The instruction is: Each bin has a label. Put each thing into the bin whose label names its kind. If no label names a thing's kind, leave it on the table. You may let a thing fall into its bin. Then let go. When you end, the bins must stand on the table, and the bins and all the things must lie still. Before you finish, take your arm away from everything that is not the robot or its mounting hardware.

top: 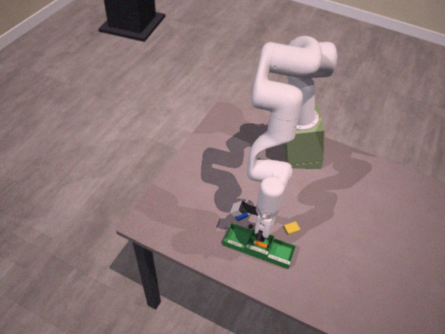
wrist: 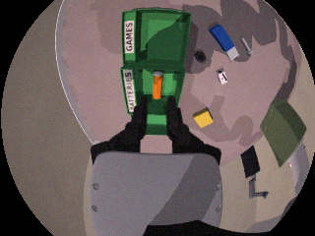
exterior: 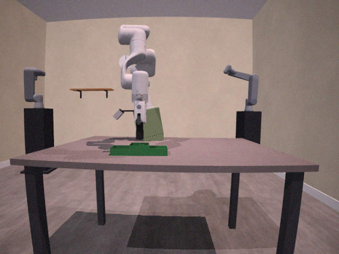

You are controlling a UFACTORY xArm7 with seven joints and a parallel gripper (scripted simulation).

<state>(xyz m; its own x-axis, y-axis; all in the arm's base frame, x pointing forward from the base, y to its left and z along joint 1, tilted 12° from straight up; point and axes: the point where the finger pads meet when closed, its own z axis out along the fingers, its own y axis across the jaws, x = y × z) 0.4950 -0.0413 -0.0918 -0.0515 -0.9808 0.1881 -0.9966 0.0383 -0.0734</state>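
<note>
Right now the black round piece is 70 mm behind my hand, 50 mm to the right of it and 80 mm below it. From my hand the other things lie so: blue-and-white block 110 mm behind, 90 mm to the right, 80 mm below; then grey thing 120 mm behind, 30 mm to the right, 80 mm below; then orange thing 70 mm below.
</note>
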